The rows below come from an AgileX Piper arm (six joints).
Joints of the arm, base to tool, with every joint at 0 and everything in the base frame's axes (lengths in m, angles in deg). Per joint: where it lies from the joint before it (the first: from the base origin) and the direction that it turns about. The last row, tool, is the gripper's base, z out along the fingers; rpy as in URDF.
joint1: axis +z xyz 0 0 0.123
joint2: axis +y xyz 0 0 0
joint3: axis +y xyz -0.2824 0 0.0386
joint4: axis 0.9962 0 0.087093 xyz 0.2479 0 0.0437
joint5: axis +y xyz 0 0 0
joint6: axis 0.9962 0 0.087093 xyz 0.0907 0 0.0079
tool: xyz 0 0 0 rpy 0 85.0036 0
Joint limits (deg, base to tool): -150..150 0..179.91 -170..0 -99.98..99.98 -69.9..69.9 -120..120
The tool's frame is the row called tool.
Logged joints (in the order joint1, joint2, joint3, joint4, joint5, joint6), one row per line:
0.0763, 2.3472, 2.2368, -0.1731, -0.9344, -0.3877
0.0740, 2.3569, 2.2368, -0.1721, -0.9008, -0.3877
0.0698, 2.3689, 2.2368, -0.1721, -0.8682, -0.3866
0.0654, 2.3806, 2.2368, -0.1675, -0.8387, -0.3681
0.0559, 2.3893, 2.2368, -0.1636, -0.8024, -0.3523
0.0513, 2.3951, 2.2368, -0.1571, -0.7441, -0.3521
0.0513, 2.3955, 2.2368, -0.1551, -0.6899, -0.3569
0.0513, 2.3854, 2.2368, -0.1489, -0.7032, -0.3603
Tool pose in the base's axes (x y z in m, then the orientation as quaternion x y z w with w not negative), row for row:
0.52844, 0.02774, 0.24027, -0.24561, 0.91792, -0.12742, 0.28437
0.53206, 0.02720, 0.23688, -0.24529, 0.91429, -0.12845, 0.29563
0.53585, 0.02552, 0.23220, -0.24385, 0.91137, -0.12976, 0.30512
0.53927, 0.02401, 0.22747, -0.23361, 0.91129, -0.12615, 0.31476
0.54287, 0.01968, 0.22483, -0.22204, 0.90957, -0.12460, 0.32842
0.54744, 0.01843, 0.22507, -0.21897, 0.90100, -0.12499, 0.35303
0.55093, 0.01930, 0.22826, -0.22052, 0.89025, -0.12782, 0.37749
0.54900, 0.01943, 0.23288, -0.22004, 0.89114, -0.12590, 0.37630
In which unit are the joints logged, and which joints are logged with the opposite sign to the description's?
The joints are logged in radians. Opposite sign: joint3, joint5.
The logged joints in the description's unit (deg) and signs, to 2 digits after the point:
4.37, 134.48, -128.16, -9.92, 53.54, -22.21
4.24, 135.04, -128.16, -9.86, 51.61, -22.21
4.00, 135.73, -128.16, -9.86, 49.74, -22.15
3.75, 136.40, -128.16, -9.60, 48.05, -21.09
3.20, 136.90, -128.16, -9.37, 45.97, -20.19
2.94, 137.23, -128.16, -9.00, 42.63, -20.17
2.94, 137.25, -128.16, -8.89, 39.53, -20.45
2.94, 136.67, -128.16, -8.53, 40.29, -20.64

